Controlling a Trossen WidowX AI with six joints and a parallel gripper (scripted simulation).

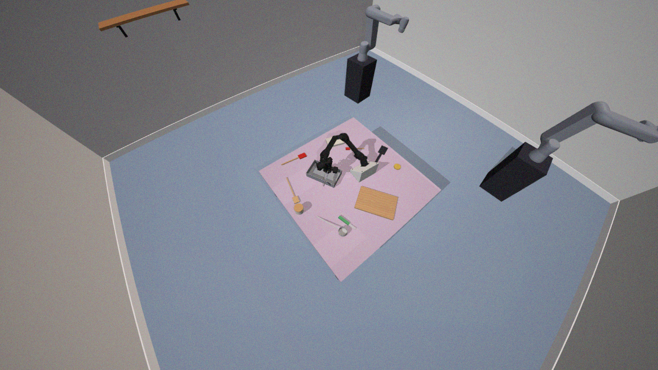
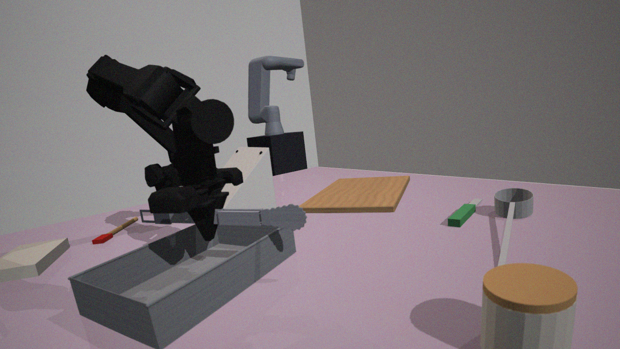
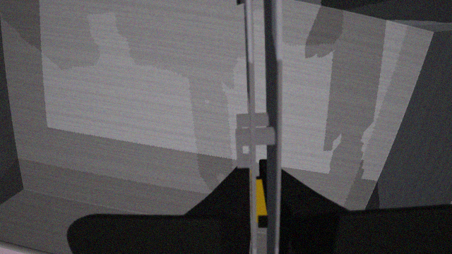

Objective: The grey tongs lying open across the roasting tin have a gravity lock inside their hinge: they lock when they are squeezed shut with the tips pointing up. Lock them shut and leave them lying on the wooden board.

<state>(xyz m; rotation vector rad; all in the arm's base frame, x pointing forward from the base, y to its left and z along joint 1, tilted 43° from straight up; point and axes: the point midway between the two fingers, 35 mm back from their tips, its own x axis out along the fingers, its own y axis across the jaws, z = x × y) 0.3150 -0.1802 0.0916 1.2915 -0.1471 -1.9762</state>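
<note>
The grey roasting tin lies 40 mm to the right of my gripper tip, 30 mm below it and 10 mm ahead of it. From my gripper tip the other things lie so: wooden board (520 mm to the left, 120 mm behind, 50 mm below); then beige block (370 mm behind, 270 mm to the right, 40 mm below); then yellow mark (40 mm above, 10 mm to the right, 10 mm behind).
</note>
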